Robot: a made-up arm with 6 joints.
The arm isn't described. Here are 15 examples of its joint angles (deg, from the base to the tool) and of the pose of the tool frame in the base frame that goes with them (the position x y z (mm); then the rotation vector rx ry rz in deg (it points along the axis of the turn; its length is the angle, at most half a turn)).
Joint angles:
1: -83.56 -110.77 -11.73 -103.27 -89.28 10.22
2: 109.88 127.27 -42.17 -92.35 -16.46 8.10
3: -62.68 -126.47 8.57 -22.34 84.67 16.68
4: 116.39 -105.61 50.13 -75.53 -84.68 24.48
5: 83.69 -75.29 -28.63 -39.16 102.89 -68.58
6: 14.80 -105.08 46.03 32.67 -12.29 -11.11
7: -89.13 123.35 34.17 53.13 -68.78 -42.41
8: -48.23 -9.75 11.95 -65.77 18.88 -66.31
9: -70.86 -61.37 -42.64 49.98 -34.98 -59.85
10: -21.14 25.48 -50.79 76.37 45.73 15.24
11: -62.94 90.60 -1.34 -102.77 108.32 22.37
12: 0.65 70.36 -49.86 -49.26 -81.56 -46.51
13: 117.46 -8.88 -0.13 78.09 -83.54 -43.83
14: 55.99 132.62 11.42 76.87 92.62 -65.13
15: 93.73 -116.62 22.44 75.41 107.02 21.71
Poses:
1: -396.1 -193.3 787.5 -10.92 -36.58 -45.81
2: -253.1 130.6 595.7 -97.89 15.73 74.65
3: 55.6 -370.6 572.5 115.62 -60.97 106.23
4: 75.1 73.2 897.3 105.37 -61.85 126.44
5: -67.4 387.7 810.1 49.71 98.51 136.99
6: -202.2 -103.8 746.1 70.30 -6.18 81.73
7: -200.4 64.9 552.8 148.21 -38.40 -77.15
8: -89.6 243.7 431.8 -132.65 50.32 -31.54
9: -97.5 -144.9 568.0 65.45 49.78 26.86
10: -330.2 -232.0 842.8 59.01 -26.26 -33.10
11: 146.0 296.1 810.1 11.71 72.28 77.85
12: -148.0 -233.0 594.6 76.73 -131.05 28.80
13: -230.2 148.5 634.7 -36.79 -7.91 154.35
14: 26.0 -405.7 407.3 139.98 -22.59 23.88
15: -164.4 162.5 1157.2 -16.83 -8.24 30.59
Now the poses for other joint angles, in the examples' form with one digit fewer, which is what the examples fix.
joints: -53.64 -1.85 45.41 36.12 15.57 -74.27
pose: -431 74 329 89.5 -111.6 -18.7
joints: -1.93 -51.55 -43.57 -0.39 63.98 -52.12
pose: -574 21 684 77.2 -61.9 -93.0
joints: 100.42 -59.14 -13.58 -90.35 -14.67 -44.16
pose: -191 74 399 87.0 -124.8 -46.5
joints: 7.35 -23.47 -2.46 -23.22 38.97 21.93
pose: -488 -3 637 38.5 -101.6 2.9
